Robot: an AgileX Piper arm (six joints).
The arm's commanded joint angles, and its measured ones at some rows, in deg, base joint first. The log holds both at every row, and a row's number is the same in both.
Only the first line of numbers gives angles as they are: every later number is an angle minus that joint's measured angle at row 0.
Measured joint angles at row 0:
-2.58, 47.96, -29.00, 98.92, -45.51, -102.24
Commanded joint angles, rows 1 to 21:
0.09, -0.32, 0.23, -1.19, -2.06, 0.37
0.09, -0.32, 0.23, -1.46, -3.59, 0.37
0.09, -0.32, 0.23, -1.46, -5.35, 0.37
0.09, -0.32, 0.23, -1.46, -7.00, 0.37
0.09, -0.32, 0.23, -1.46, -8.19, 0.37
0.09, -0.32, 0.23, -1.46, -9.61, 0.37
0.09, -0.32, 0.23, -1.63, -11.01, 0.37
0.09, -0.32, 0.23, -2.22, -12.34, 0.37
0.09, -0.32, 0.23, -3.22, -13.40, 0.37
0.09, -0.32, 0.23, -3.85, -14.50, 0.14
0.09, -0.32, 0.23, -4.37, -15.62, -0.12
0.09, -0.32, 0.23, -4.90, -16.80, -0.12
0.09, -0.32, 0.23, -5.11, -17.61, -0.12
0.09, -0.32, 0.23, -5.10, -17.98, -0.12
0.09, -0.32, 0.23, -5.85, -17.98, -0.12
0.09, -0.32, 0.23, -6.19, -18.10, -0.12
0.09, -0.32, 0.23, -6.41, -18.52, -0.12
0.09, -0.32, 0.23, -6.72, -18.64, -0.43
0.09, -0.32, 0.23, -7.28, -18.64, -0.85
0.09, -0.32, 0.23, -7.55, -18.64, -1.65
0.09, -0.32, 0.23, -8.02, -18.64, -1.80
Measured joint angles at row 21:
0.00, 0.00, 0.00, -5.38, -18.10, -0.15
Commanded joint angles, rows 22 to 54:
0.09, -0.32, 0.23, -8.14, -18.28, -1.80
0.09, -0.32, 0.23, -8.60, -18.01, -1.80
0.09, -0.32, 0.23, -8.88, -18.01, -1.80
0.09, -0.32, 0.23, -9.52, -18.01, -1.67
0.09, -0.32, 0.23, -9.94, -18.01, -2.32
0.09, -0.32, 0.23, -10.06, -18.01, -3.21
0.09, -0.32, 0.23, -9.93, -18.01, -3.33
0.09, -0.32, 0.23, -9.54, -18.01, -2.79
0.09, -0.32, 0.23, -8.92, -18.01, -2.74
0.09, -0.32, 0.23, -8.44, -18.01, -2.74
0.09, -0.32, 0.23, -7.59, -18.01, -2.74
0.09, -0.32, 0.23, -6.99, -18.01, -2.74
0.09, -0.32, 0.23, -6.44, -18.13, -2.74
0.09, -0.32, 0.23, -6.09, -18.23, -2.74
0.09, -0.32, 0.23, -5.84, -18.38, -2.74
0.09, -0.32, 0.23, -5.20, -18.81, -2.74
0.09, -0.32, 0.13, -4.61, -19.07, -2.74
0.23, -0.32, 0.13, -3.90, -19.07, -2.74
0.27, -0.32, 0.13, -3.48, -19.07, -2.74
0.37, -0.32, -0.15, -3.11, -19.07, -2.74
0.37, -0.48, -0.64, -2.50, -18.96, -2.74
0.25, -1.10, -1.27, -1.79, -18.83, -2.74
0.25, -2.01, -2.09, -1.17, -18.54, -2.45
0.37, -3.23, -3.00, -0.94, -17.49, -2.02
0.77, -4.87, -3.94, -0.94, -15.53, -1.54
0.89, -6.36, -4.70, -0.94, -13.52, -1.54
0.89, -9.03, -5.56, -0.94, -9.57, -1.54
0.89, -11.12, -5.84, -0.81, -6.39, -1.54
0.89, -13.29, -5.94, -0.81, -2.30, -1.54
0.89, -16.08, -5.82, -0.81, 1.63, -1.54
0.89, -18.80, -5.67, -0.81, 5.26, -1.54
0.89, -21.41, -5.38, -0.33, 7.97, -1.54
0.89, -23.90, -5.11, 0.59, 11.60, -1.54
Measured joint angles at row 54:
0.62, -14.70, -5.33, -0.28, -1.40, -1.74
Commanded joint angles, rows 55 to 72:
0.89, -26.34, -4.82, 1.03, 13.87, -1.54
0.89, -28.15, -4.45, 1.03, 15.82, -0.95
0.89, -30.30, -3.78, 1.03, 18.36, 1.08
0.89, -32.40, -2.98, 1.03, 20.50, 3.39
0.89, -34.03, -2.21, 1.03, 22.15, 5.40
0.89, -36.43, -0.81, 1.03, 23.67, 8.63
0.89, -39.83, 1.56, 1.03, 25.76, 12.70
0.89, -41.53, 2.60, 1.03, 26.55, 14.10
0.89, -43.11, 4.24, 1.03, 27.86, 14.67
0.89, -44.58, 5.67, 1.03, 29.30, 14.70
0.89, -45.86, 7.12, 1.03, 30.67, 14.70
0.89, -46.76, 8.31, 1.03, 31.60, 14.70
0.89, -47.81, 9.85, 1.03, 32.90, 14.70
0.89, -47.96, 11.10, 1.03, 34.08, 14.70
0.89, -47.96, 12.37, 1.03, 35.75, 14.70
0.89, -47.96, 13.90, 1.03, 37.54, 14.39
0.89, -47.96, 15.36, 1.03, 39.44, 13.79
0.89, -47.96, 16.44, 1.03, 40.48, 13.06
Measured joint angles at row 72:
0.87, -47.60, 12.13, 1.08, 33.99, 14.42
